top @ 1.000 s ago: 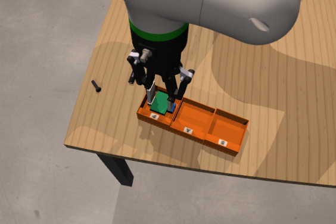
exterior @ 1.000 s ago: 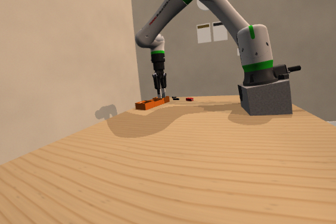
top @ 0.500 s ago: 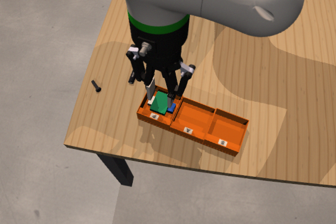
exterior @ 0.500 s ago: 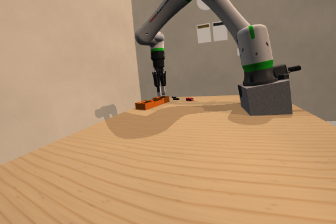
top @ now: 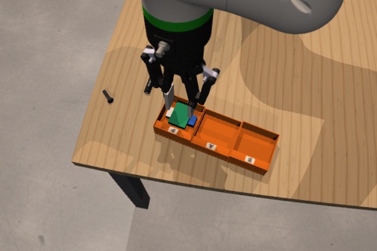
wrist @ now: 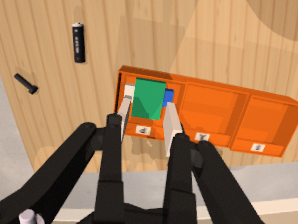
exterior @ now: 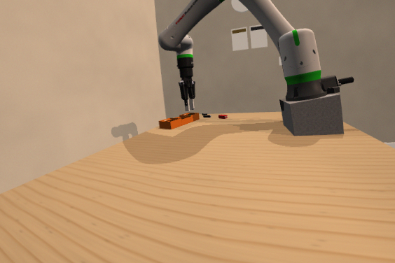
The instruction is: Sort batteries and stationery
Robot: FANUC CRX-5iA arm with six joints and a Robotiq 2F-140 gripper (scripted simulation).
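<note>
The red battery pack lies 20 cm behind my hand, 3 cm to the right of it and 8 cm below it. Also, from my hand: white-and-blue eraser: 1 cm to the right, 8 cm below; orange bin row: 4 cm ahead, 8 cm to the left, 7 cm below; green pad: 7 cm below.
</note>
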